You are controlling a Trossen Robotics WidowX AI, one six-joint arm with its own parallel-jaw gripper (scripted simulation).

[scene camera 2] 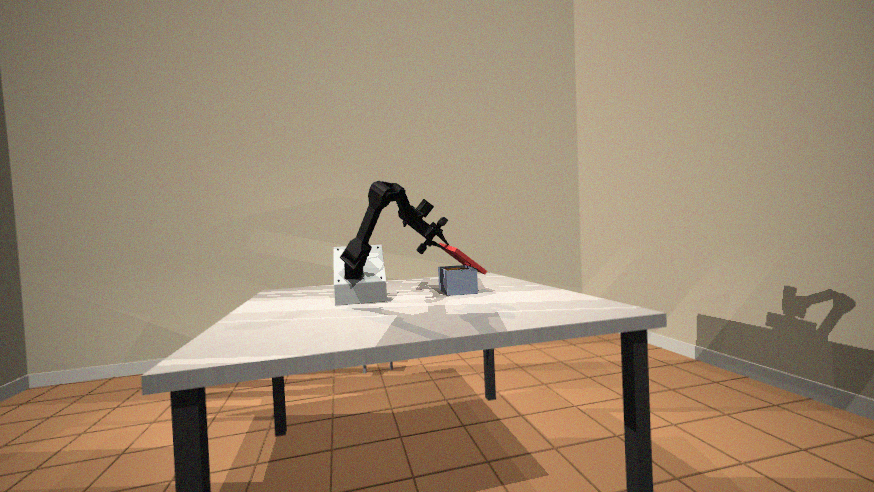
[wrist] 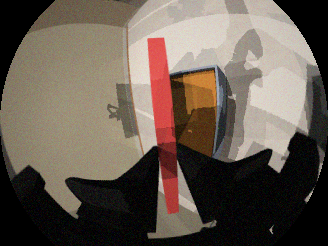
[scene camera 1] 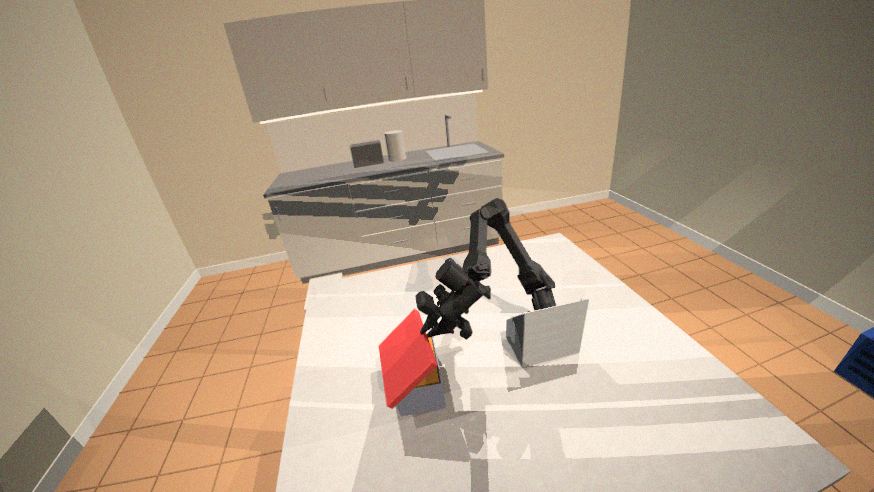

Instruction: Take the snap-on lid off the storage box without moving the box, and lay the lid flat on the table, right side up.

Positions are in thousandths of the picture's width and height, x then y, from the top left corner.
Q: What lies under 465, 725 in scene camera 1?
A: A red lid.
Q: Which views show the storage box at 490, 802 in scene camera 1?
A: Scene camera 2, the wrist view and scene camera 1: all of them.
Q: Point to a red lid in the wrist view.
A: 492, 380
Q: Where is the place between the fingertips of my gripper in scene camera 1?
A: At 485, 680
